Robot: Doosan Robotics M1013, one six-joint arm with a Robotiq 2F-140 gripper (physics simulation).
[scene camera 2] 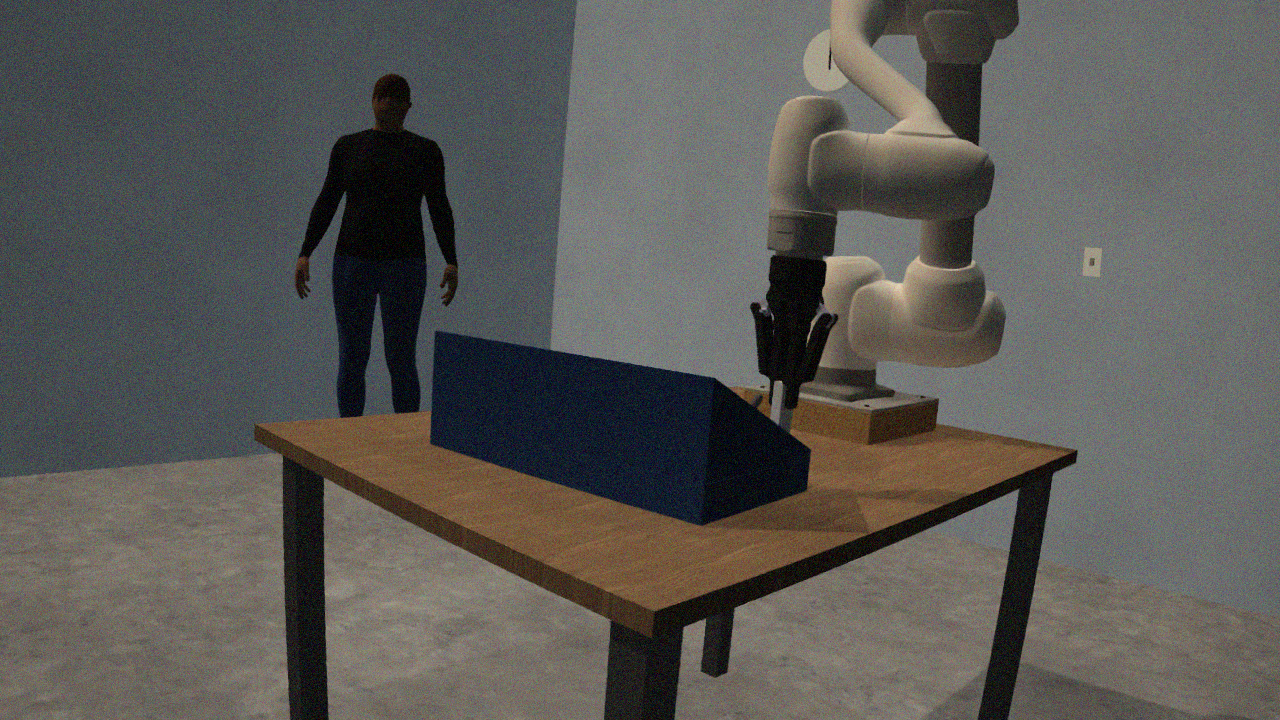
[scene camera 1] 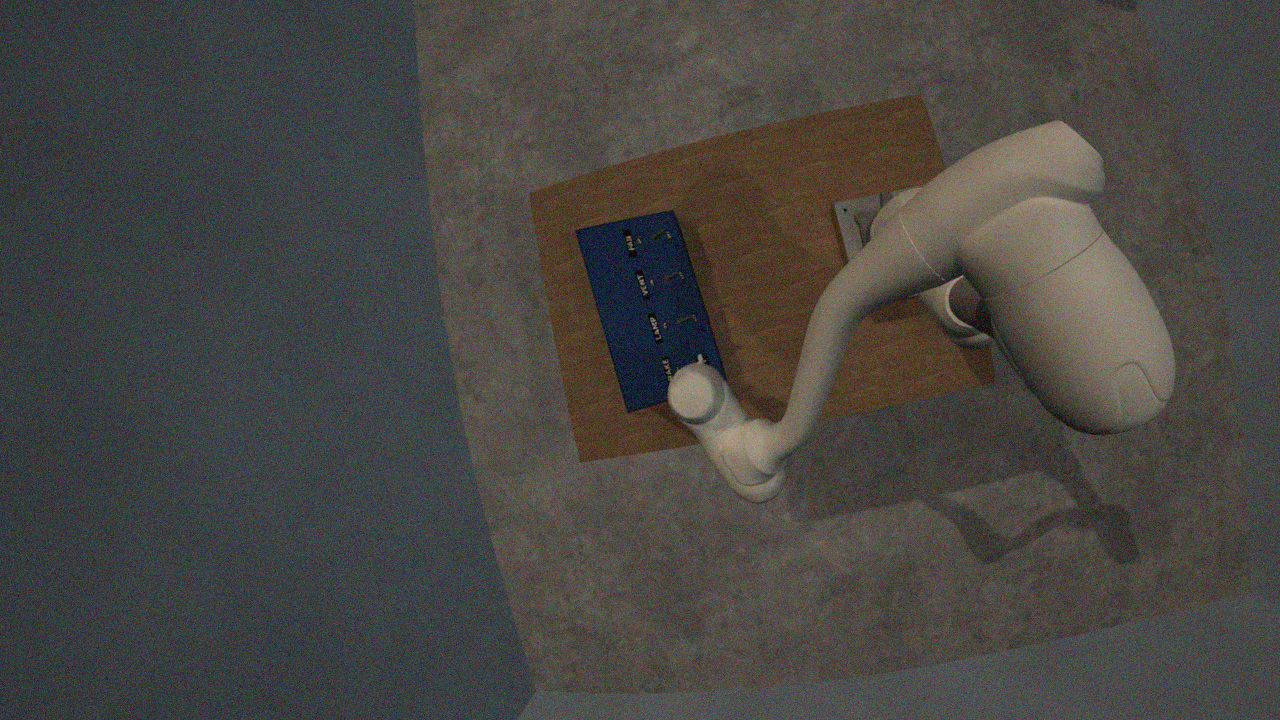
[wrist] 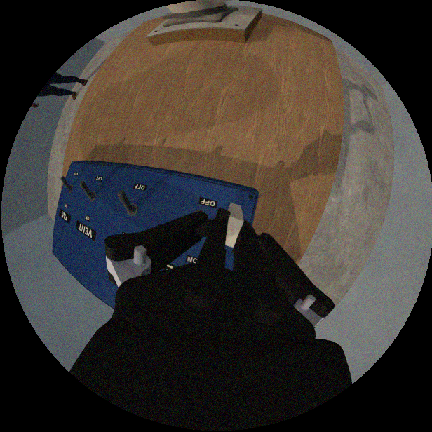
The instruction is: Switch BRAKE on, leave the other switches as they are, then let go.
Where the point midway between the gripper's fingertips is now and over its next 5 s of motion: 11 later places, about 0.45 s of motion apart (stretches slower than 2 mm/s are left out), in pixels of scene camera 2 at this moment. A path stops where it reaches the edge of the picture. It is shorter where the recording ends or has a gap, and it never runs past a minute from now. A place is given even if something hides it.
My gripper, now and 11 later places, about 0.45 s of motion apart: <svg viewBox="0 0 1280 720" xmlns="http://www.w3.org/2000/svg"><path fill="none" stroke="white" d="M779 432L785 372L724 354L722 358L776 380L773 408L768 409L762 409L754 410L753 413L759 340L707 344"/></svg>
